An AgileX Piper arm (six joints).
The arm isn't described. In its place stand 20 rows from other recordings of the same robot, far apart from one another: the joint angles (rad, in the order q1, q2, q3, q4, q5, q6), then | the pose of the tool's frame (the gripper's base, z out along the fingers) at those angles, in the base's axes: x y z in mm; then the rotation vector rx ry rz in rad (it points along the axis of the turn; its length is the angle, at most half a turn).
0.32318, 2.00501, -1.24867, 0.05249, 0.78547, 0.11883 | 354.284, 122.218, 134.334, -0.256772, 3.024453, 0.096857
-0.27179, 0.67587, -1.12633, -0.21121, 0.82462, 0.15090 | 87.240, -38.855, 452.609, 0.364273, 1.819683, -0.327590
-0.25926, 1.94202, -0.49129, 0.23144, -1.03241, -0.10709 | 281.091, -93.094, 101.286, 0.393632, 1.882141, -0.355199
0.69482, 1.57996, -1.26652, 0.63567, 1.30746, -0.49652 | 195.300, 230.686, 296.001, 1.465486, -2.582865, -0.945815
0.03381, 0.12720, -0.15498, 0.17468, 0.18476, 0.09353 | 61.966, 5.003, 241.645, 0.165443, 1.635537, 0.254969
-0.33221, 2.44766, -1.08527, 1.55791, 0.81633, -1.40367 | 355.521, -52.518, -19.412, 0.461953, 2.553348, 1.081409
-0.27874, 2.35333, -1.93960, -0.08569, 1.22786, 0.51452 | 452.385, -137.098, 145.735, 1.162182, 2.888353, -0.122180
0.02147, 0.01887, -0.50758, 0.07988, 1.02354, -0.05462 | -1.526, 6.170, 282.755, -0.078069, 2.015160, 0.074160
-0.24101, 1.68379, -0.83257, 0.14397, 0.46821, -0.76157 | 289.819, -65.167, 156.118, -0.560841, 2.744709, -0.122920
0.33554, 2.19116, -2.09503, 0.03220, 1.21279, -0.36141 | 450.111, 159.872, 264.610, -0.945507, 2.626930, 0.038509
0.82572, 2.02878, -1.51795, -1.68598, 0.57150, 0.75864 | 354.083, 311.740, 249.885, -1.211524, 1.479577, -0.625783
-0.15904, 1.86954, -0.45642, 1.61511, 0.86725, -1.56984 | 227.607, 33.703, 87.220, 0.116507, 2.578575, 1.172022
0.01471, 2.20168, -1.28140, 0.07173, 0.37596, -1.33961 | 414.874, 8.498, 72.441, -1.698248, 2.251622, -0.274222
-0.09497, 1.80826, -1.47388, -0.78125, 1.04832, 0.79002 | 375.813, -91.580, 282.957, 0.720046, 2.433475, -0.790090
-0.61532, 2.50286, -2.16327, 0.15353, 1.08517, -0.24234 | 431.170, -289.708, 131.411, 0.610635, 2.804131, 0.048701
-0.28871, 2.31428, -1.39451, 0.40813, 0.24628, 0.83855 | 432.841, -119.372, 55.085, 1.836993, 1.973877, 0.437801
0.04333, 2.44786, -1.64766, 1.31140, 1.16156, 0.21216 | 455.325, 100.510, 86.610, -1.097407, -2.123350, -1.400074
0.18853, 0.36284, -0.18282, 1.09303, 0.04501, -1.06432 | 89.434, 20.765, 247.684, -0.165081, 1.679934, 0.196513
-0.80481, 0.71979, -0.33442, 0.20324, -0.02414, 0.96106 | 101.479, -106.136, 260.887, 1.544988, 1.022028, 0.246309
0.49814, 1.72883, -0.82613, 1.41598, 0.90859, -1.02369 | 230.343, 205.998, 179.990, -0.617771, 2.561140, 1.443392
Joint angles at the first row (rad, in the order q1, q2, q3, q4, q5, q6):
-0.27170, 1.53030, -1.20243, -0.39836, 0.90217, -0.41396
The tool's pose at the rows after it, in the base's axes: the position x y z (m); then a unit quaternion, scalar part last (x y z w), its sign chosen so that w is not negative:
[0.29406, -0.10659, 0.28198, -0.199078, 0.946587, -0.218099, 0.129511]
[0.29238, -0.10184, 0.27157, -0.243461, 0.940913, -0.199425, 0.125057]
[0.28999, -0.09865, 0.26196, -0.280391, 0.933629, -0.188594, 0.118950]
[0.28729, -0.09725, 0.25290, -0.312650, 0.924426, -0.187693, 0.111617]
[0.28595, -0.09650, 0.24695, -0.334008, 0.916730, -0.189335, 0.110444]
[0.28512, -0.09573, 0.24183, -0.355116, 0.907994, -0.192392, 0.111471]
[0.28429, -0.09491, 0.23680, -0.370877, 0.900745, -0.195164, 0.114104]
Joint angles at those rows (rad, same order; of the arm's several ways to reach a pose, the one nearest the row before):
-0.27242, 1.52761, -1.17105, -0.34100, 0.88430, -0.52546
-0.27242, 1.52760, -1.13543, -0.28559, 0.85915, -0.63617
-0.27241, 1.52760, -1.10041, -0.25437, 0.83601, -0.72260
-0.27240, 1.52759, -1.06456, -0.25167, 0.80731, -0.78582
-0.27279, 1.52762, -1.03958, -0.25139, 0.77816, -0.82705
-0.27281, 1.52760, -1.01703, -0.25139, 0.74617, -0.86804
-0.27280, 1.52762, -0.99451, -0.25139, 0.71291, -0.89766

